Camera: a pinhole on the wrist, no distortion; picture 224 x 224 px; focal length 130.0 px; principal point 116.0 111.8 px. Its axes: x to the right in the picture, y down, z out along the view. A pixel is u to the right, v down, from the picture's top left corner.
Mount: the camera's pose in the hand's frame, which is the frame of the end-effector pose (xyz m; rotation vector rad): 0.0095 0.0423 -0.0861 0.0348 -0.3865 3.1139
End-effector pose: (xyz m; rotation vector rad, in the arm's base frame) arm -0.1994 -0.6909 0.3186 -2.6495 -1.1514 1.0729
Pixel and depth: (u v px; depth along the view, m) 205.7 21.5 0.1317
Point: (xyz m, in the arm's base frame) -0.2162 -0.8274 0.2828
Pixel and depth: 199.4 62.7 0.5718
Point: -0.6226 -1.1096 0.0814
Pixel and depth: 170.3 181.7 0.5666
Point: -0.7908 -0.6352 0.2674
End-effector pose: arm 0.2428 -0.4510 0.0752 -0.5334 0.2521 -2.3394
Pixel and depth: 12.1 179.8 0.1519
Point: 0.1282 -0.4915 0.1742
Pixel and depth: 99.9 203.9 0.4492
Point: 0.0869 -0.2356 0.4614
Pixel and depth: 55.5 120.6 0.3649
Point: 0.1907 -0.5353 0.3861
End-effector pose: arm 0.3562 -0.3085 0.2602 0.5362 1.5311 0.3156
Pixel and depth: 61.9 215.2 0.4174
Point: 0.5421 -0.5646 -0.1090
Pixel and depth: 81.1 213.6 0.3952
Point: 0.5292 -0.5746 -0.0361
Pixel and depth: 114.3 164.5 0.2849
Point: 0.4982 -0.4382 0.1657
